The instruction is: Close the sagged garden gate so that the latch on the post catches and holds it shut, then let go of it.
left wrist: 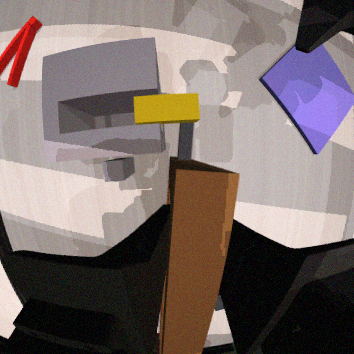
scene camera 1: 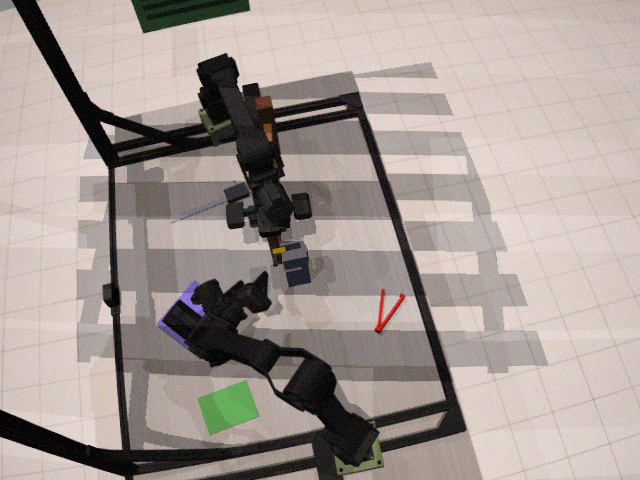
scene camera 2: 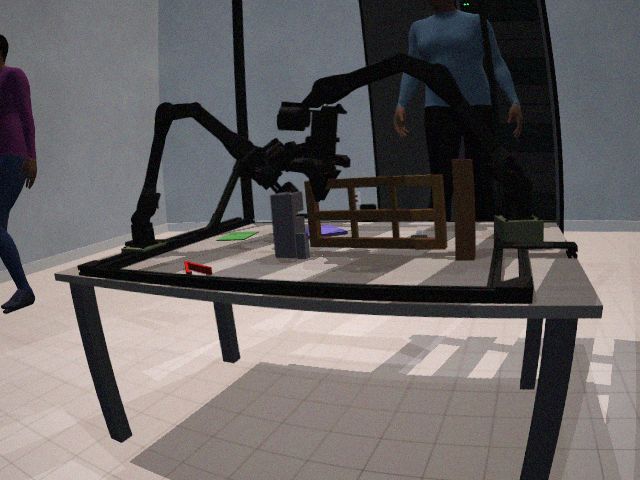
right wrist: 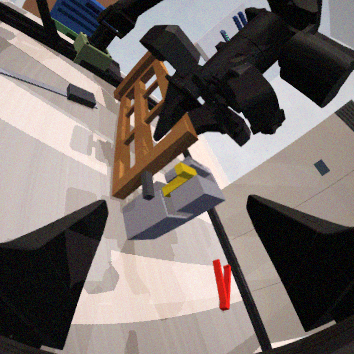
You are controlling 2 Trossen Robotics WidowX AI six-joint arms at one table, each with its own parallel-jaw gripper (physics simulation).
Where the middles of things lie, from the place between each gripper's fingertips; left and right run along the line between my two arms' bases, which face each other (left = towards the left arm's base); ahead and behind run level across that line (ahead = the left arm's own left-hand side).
Right now the yellow latch [left wrist: 176,107] is 6 cm to the right of my left hand. Also, from my left hand: grey latch post [left wrist: 87,92] (6 cm to the right, 5 cm below, 3 cm ahead); then thin grey rod [scene camera 1: 237,192] (23 cm to the left, 11 cm below, 11 cm behind); then brown wooden gate [scene camera 2: 438,214] (11 cm to the left, 4 cm ahead, 3 cm below).
Now: right hand 7 cm short of the yellow latch, 5 cm to the right of it and 4 cm above it. From my right hand the other things lie so: grey latch post: 11 cm ahead, 5 cm to the left, 8 cm below; then thin grey rod: 3 cm behind, 34 cm to the left, 14 cm below; then brown wooden gate: 11 cm ahead, 21 cm to the left, 6 cm below.
